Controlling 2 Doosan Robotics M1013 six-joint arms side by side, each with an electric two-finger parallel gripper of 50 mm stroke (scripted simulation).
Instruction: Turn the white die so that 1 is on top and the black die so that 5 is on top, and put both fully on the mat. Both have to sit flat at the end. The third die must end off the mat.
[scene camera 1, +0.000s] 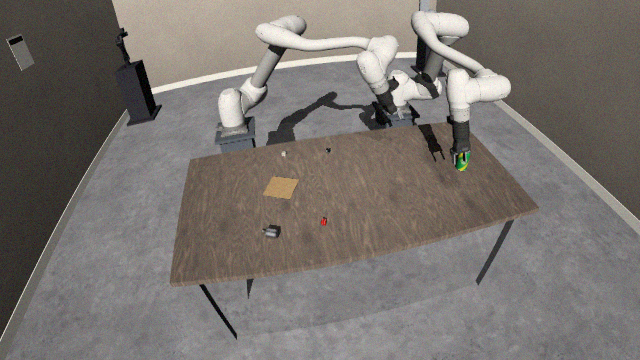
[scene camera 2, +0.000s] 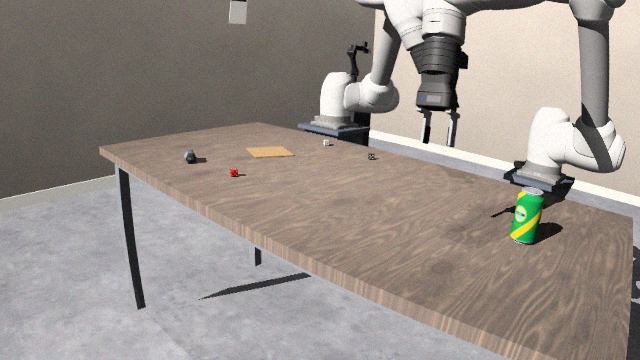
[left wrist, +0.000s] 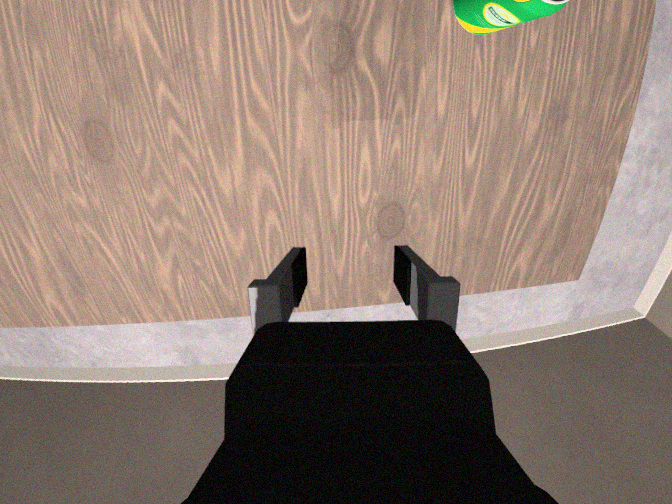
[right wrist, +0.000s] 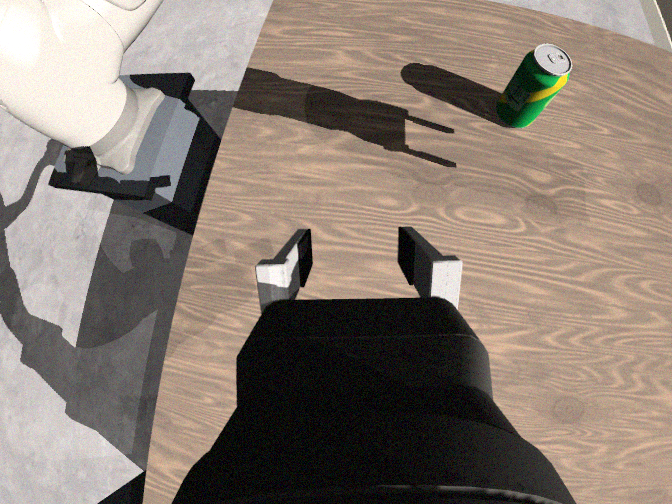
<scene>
In view: the left gripper (scene camera 2: 437, 144) and the right gripper (right wrist: 354, 246).
The left gripper also shows in the left wrist view (left wrist: 350, 264).
</scene>
